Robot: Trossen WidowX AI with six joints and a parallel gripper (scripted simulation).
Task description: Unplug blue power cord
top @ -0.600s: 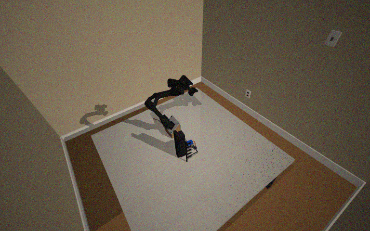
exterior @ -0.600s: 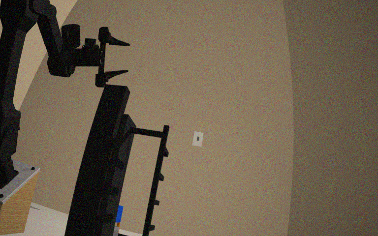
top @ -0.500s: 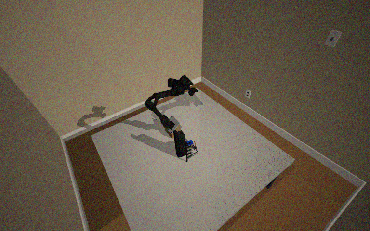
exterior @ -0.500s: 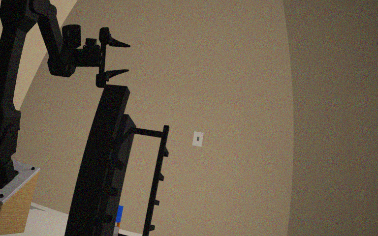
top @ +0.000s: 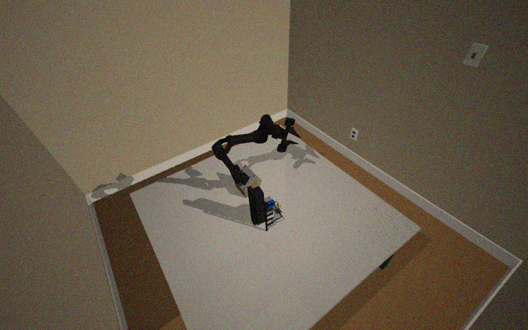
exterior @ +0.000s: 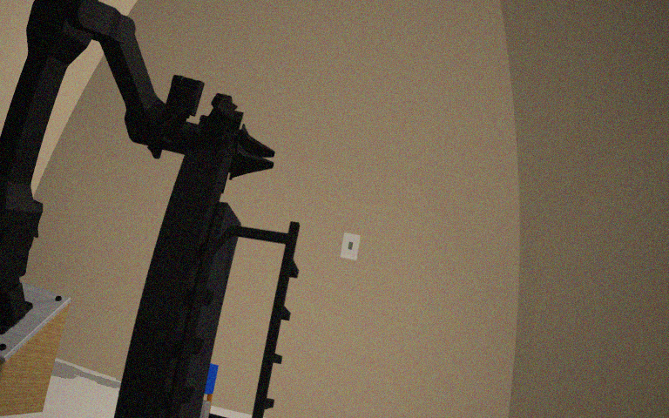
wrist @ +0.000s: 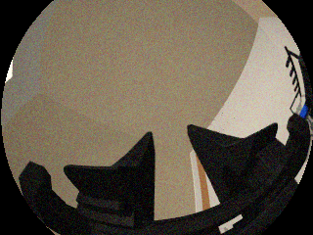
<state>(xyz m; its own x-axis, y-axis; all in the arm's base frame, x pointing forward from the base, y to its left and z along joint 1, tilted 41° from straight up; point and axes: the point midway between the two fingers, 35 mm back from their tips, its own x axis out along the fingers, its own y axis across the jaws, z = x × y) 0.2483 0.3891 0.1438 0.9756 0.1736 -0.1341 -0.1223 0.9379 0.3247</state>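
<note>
Right now the blue plug is 370 mm below my gripper tip and 220 mm to the right of it. From my gripper tip the other things lie so: black slab 350 mm below, 290 mm to the right, 20 mm behind.
</note>
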